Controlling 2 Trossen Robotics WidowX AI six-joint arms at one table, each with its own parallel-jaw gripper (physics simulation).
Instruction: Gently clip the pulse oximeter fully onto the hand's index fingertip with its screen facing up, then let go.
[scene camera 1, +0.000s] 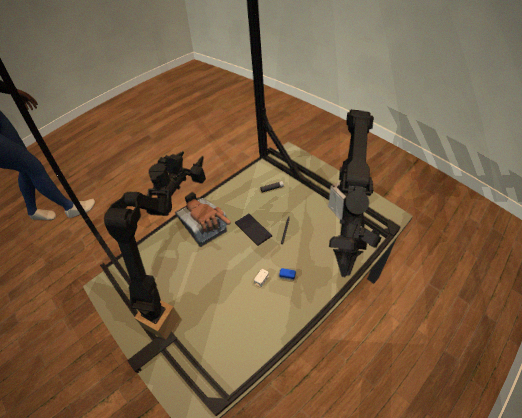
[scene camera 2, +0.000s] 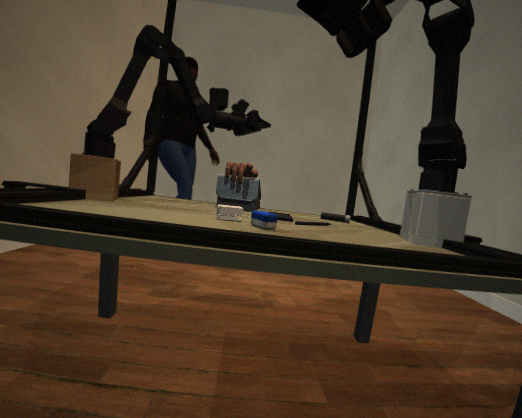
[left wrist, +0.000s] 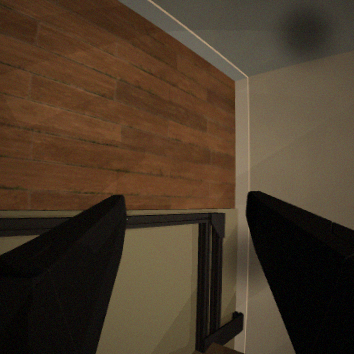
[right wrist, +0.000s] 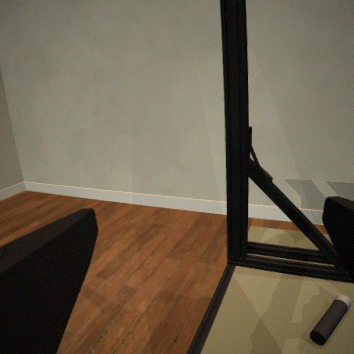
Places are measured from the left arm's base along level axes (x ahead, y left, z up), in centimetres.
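Pixels of known places: left gripper, between the fingertips: (scene camera 1: 345, 276) (left wrist: 186, 204); right gripper, between the fingertips: (scene camera 1: 193, 154) (scene camera 2: 265, 127) (right wrist: 209, 214); left arm's base, origin of its link: (scene camera 2: 436, 192); right arm's base, origin of its link: (scene camera 1: 153, 312) (scene camera 2: 98, 157).
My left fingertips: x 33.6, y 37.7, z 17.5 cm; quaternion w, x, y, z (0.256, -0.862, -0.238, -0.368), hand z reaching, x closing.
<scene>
For each thing: its top centre in the pictures, then the offset to it from my left fingertips.
- small white clip-like device, centre of its top: (scene camera 2: 230, 205) (scene camera 1: 261, 275) dx +12.6, dy -26.2, dz -26.5 cm
- blue-and-white block, centre of its top: (scene camera 2: 264, 212) (scene camera 1: 287, 272) dx +3.9, dy -22.7, dz -26.5 cm
- black flat slab, centre of its top: (scene camera 2: 279, 214) (scene camera 1: 253, 228) dx +4.3, dy -48.3, dz -28.9 cm
- dark pen, centre of its top: (scene camera 2: 315, 221) (scene camera 1: 285, 228) dx -6.6, dy -41.3, dz -28.8 cm
- flashlight, centre of its top: (right wrist: 332, 311) (scene camera 2: 335, 213) (scene camera 1: 271, 184) dx -13.5, dy -64.1, dz -27.0 cm
A small white clip-like device (scene camera 1: 261, 277) (scene camera 2: 230, 212), which looks like the pulse oximeter, lies on the table; its screen is too small to make out. A brown hand (scene camera 1: 204, 212) (scene camera 2: 239, 172) rests on a grey-blue support (scene camera 1: 202, 237) (scene camera 2: 238, 189) near the far edge, fingers spread and nothing visible on them. My right gripper (scene camera 1: 191, 159) (scene camera 2: 266, 124) (right wrist: 209, 214) is wide open and empty, high above and behind the hand. My left gripper (scene camera 1: 347, 269) (left wrist: 186, 204) is half open and empty, high above the table's right side in scene camera 1, away from the device.
A blue-and-white block (scene camera 1: 287, 274) (scene camera 2: 264, 220) lies beside the device. A black flat slab (scene camera 1: 253, 229), a dark pen (scene camera 1: 285, 230) and a flashlight (scene camera 1: 271, 187) (scene camera 2: 335, 217) (right wrist: 330, 320) lie farther back. Black rails and an upright post (scene camera 1: 256, 80) (right wrist: 236, 125) edge the table. A person stands beyond it.
</scene>
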